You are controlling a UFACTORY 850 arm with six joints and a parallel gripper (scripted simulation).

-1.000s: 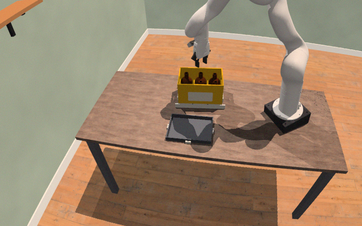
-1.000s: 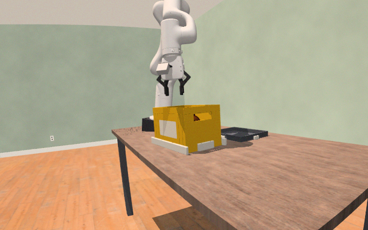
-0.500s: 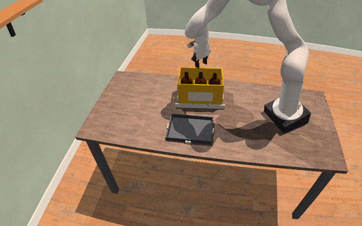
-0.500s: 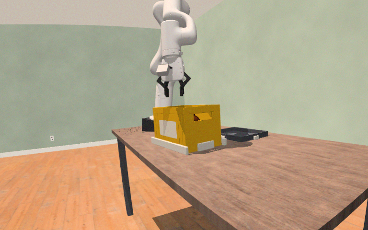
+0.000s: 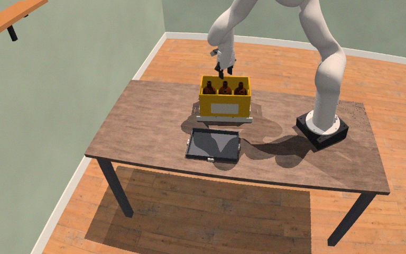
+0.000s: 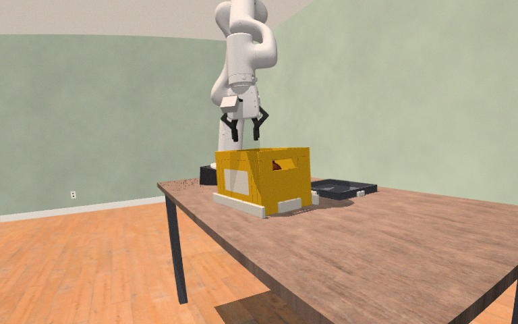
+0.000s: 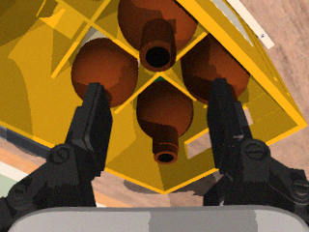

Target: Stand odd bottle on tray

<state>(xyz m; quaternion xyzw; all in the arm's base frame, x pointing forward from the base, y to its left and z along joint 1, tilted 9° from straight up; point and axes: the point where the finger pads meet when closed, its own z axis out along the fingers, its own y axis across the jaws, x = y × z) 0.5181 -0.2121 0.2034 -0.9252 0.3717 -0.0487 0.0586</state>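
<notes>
Right now the yellow crate is 5 cm to the left of my hand and 14 cm below it. From my hand the other things lie so: dark tray: 4 cm ahead, 33 cm to the left, 21 cm below.
</notes>
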